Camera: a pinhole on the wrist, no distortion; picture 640 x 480 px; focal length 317.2 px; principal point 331.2 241.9 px. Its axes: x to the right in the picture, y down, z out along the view. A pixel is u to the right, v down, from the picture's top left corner.
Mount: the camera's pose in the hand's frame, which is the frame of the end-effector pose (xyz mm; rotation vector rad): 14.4 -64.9 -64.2 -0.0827 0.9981 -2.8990
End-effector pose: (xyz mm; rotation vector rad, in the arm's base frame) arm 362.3 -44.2 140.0 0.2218 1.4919 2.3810
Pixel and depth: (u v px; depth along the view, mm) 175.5 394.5 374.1
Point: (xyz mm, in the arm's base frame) 254.9 303.4 -194.2
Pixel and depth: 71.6 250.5 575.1
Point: 50.4 606.0 -66.0
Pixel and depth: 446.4 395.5 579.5
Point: 680.4 363.1 -345.8
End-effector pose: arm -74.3 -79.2 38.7 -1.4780 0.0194 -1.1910
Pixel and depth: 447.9 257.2 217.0
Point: -154.7 93.0 187.2
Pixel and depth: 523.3 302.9 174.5
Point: -195.5 73.7 156.0
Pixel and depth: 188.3 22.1 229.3
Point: 83.1 21.6 214.1
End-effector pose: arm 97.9 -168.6 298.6 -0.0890 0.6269 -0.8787
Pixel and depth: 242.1 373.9 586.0
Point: -74.0 -774.5 578.5
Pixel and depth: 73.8 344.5 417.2
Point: 101.8 -744.9 381.5
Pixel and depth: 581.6 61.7 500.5
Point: 85.1 -113.5 949.0
